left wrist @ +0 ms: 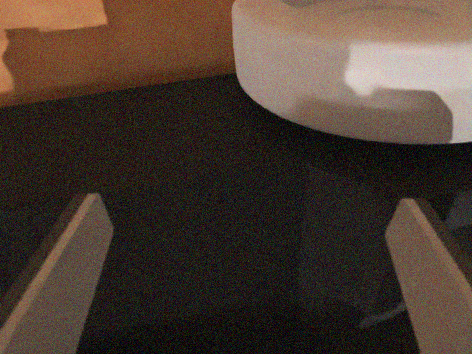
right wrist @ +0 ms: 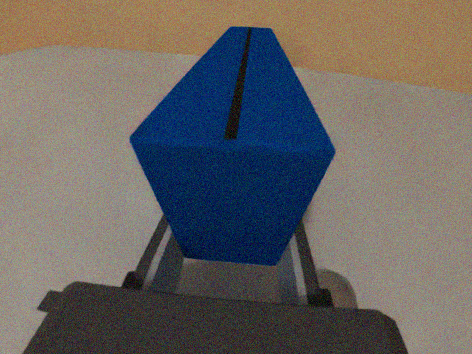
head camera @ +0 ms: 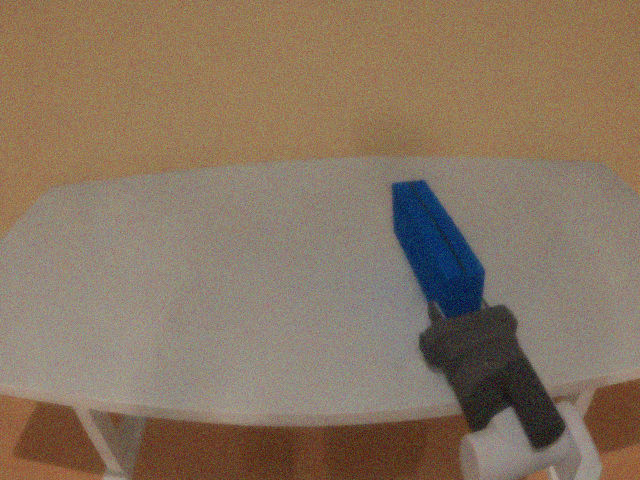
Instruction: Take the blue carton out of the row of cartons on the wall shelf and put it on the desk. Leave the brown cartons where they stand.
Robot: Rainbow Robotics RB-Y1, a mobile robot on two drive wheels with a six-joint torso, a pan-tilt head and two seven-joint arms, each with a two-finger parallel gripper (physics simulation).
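Places are measured from the robot's base along level axes (x ahead, y left, z up), in millimetres.
Where they show: left gripper, fingertip midpoint: (left wrist: 248, 214); right gripper, fingertip midpoint: (right wrist: 235, 196) (head camera: 453, 301).
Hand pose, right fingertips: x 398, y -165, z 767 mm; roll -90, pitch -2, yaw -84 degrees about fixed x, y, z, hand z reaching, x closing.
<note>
Each offset is from my right fingertips to the top centre of the thing. "spot": to the spot under its first point. Level surfaces: height alone.
The blue carton @[dx +88, dy +10, dz +72 mm] (head camera: 439, 242) (right wrist: 232, 200) has a dark line along its top. It is held upright between the fingers of my right gripper (head camera: 459, 310) (right wrist: 232, 240), which is shut on it. The carton and gripper are over the white desk @[dz -47 mm] (head camera: 206, 284) (right wrist: 65, 175), right of the middle in the head camera view. Whether the carton's underside touches the desk top is hidden. My left gripper (left wrist: 248, 214) is open and empty, with its two fingers wide apart, over the robot's dark base. The wall shelf and the brown cartons do not show in these views.
A tan wall (head camera: 258, 77) (right wrist: 375, 35) stands behind the desk's far edge. The desk's near edge and its legs @[spot: dx +245, dy +767, dz -588 mm] (head camera: 100, 439) show at the bottom of the head camera view. In the left wrist view, a white rounded robot part (left wrist: 290, 75) stands on the dark base (left wrist: 175, 150).
</note>
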